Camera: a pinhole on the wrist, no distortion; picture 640 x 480 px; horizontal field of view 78.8 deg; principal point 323.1 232.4 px. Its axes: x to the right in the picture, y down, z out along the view. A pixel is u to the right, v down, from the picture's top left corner.
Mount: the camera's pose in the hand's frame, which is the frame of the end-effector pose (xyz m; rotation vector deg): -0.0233 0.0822 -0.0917 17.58 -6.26 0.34
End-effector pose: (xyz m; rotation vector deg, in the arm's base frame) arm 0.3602 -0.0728 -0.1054 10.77 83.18 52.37
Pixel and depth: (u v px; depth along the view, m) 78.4 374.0 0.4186
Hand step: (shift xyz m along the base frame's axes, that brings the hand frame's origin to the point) 0.2928 -0.0094 0.3734
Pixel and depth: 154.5 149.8 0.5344
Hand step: 0.4394 -0.1712 0.1806
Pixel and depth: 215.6 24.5 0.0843
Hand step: -0.0233 -0.0362 0.0456
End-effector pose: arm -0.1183 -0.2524 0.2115 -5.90 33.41 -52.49
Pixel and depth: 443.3 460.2 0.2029
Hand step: 0.1765 0.0482 0.0706
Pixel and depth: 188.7 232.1 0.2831
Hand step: 0.0138 0.0886 0.2053
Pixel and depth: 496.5 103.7 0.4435
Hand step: 0.0794 -0.2670 0.2645
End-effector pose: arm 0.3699 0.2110 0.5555 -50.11 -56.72 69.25
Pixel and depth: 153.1 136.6 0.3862
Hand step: -0.1901 -0.2409 0.1595
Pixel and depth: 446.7 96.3 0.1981
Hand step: -0.0611 0.0144 0.0715
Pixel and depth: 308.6 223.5 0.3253
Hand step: -0.1979 -0.0678 0.0835
